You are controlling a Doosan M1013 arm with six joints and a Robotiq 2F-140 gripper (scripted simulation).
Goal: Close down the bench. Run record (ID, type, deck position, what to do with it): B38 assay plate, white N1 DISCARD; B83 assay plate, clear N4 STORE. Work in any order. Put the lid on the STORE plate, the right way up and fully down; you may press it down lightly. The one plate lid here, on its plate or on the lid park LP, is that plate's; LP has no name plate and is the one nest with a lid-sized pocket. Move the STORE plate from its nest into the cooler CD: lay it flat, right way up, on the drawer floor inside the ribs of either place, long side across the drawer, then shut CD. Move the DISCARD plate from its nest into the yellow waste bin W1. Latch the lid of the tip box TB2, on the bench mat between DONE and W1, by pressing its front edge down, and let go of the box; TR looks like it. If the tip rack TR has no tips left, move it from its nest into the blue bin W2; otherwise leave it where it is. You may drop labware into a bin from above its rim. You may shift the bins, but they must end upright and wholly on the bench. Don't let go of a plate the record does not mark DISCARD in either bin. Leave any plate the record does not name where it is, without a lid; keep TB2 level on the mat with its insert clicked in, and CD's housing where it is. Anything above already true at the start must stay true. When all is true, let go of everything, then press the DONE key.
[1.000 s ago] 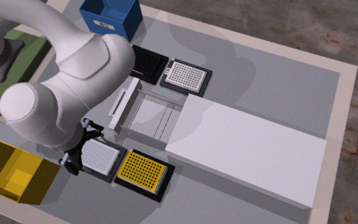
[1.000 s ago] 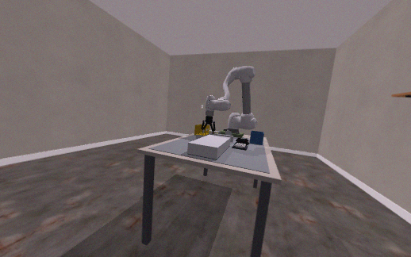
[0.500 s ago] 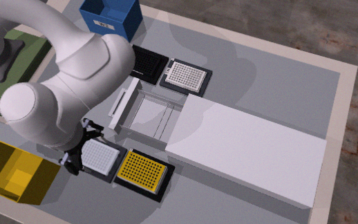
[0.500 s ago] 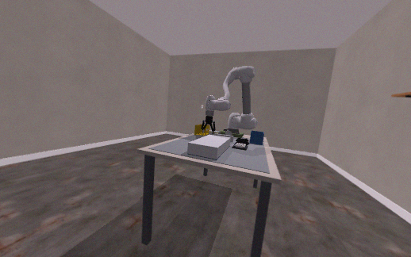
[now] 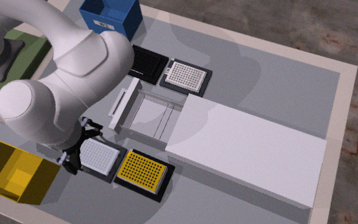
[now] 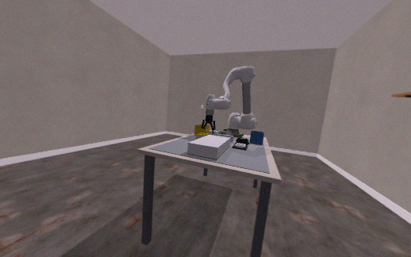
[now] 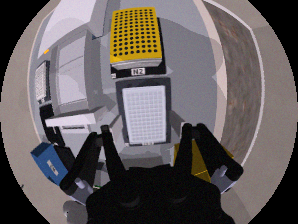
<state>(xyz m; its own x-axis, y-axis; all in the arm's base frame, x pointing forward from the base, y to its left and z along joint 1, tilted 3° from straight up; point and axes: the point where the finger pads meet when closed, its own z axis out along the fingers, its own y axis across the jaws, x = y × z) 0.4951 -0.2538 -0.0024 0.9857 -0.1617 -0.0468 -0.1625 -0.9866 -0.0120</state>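
Now: hand 30 mm above the flat grey lid. From my hand the other things lie so: yellow tip rack: 160 mm ahead, 20 mm to the right; clear assay plate: 40 mm below; yellow bin W1: 200 mm behind, 110 mm to the right, 20 mm below.
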